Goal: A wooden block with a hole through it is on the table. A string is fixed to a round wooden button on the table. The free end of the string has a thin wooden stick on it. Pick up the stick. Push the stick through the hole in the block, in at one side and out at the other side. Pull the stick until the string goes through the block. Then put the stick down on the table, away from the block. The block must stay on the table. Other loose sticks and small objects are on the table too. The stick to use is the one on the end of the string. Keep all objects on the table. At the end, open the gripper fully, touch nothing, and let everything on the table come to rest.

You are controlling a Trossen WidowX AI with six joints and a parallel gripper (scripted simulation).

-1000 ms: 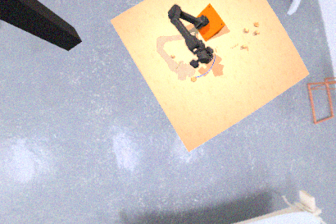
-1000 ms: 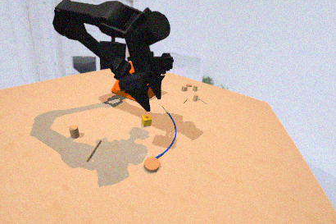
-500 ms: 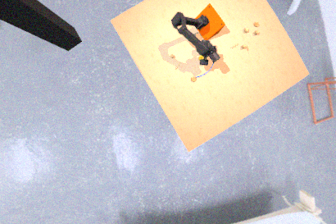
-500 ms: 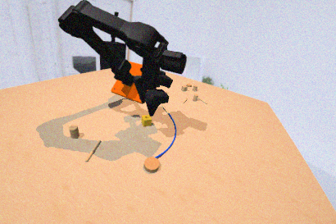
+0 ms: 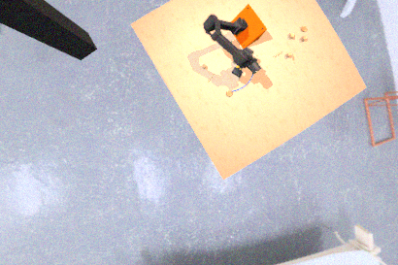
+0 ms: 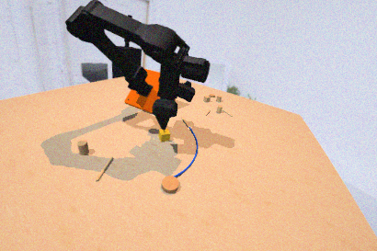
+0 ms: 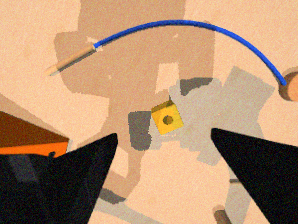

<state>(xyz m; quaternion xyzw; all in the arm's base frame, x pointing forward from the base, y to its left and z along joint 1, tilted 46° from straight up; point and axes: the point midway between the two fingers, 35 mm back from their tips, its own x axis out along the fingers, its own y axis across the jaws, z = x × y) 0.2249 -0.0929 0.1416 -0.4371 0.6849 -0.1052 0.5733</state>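
Now: the yellow wooden block 5 cm below my gripper tip, 1 cm to the right of it and 1 cm ahead of it. Also, from my gripper tip: loose stick (21 cm to the right, 6 cm below, 3 cm behind); then round wooden button (15 cm to the right, 12 cm ahead, 6 cm below); then short wooden cylinder (20 cm to the right, 13 cm behind, 4 cm below).
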